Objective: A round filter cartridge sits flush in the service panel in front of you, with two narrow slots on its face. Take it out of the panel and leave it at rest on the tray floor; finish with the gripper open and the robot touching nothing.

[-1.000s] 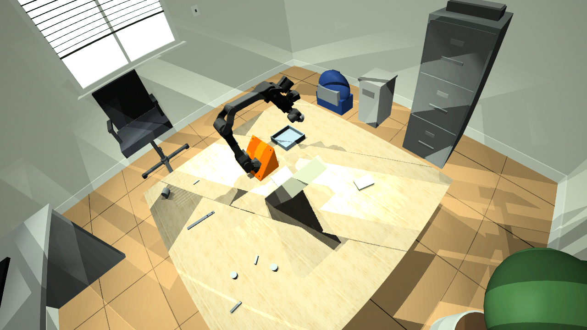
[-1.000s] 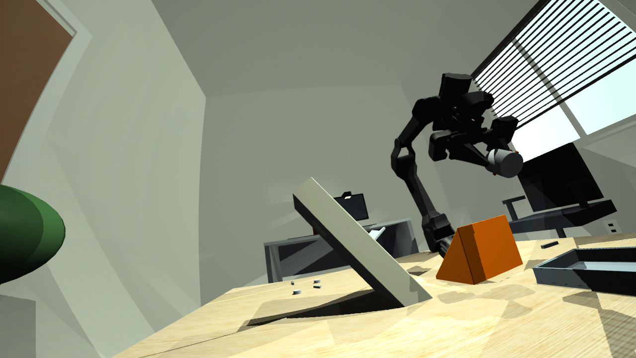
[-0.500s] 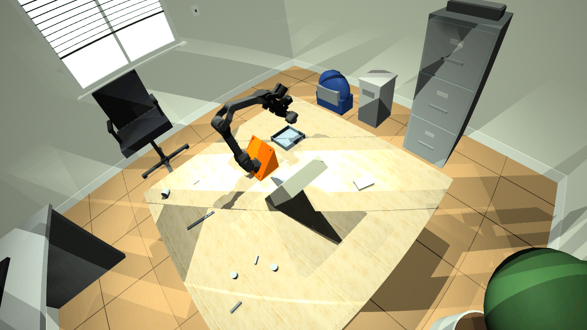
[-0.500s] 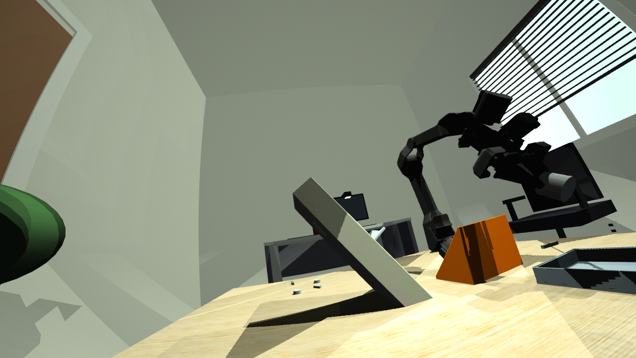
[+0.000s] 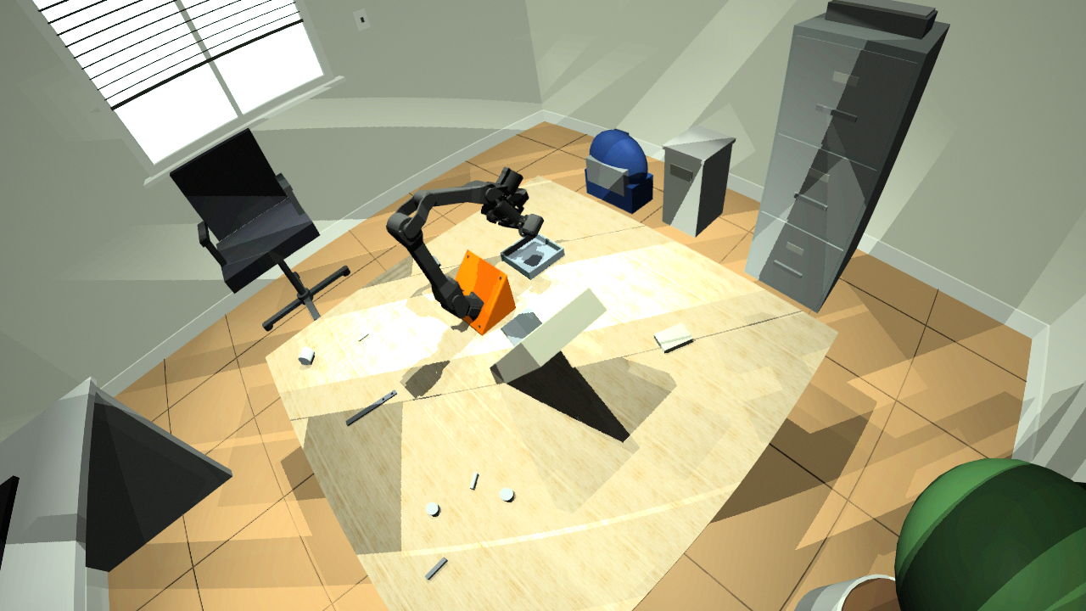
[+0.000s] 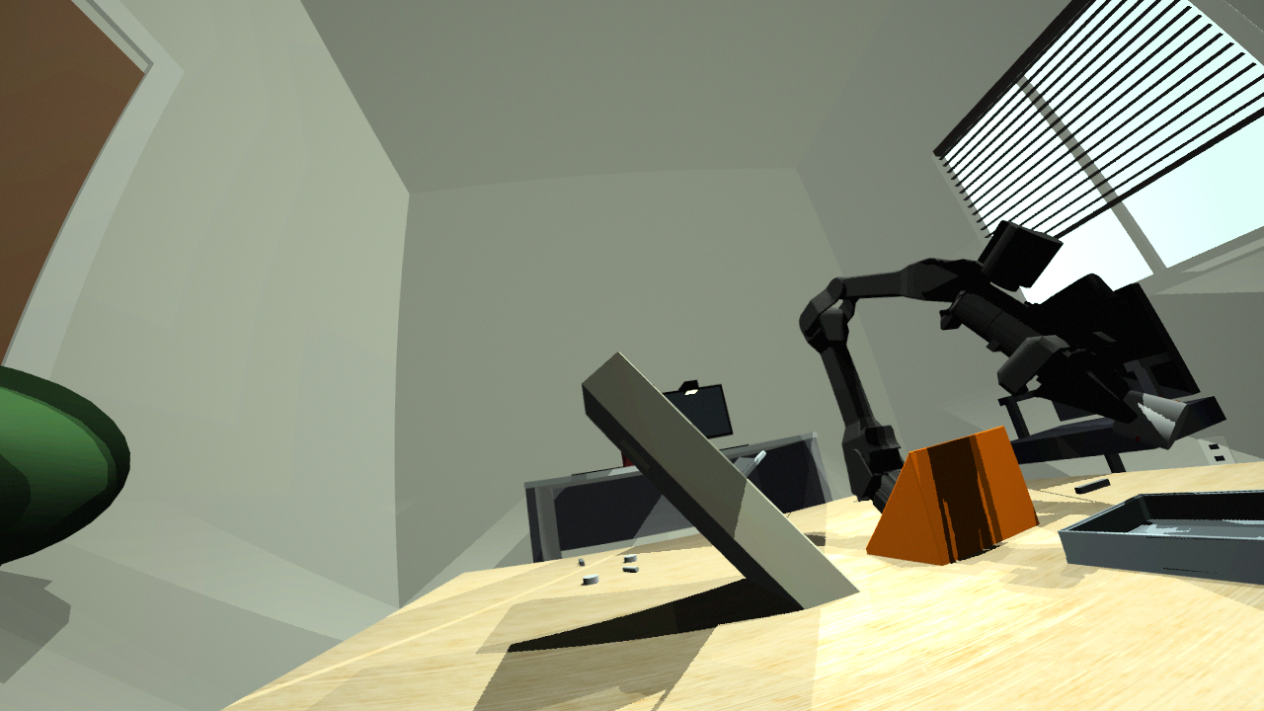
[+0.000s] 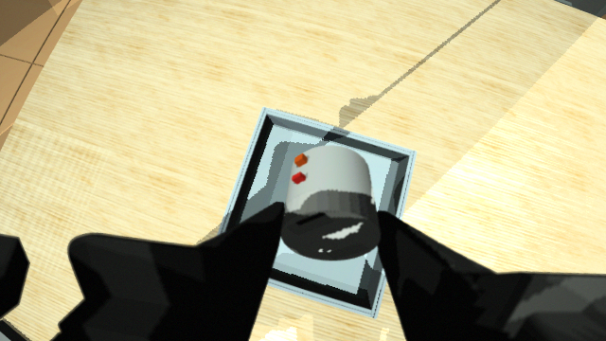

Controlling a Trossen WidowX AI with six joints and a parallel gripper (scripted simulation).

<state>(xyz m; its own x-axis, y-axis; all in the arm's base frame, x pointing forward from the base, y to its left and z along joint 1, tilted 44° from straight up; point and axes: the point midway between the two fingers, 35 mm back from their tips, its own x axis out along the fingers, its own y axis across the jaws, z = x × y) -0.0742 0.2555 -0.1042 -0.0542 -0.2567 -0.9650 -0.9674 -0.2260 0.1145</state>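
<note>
Right now my gripper tip is 110 mm above the grey-blue tray and 10 mm to the right of it. Round my gripper tip: round filter cartridge: right at my gripper tip; then flat white block: 540 mm ahead, 120 mm below, 50 mm to the left; then pale service panel: 380 mm ahead, 260 mm to the right, 30 mm above.
</note>
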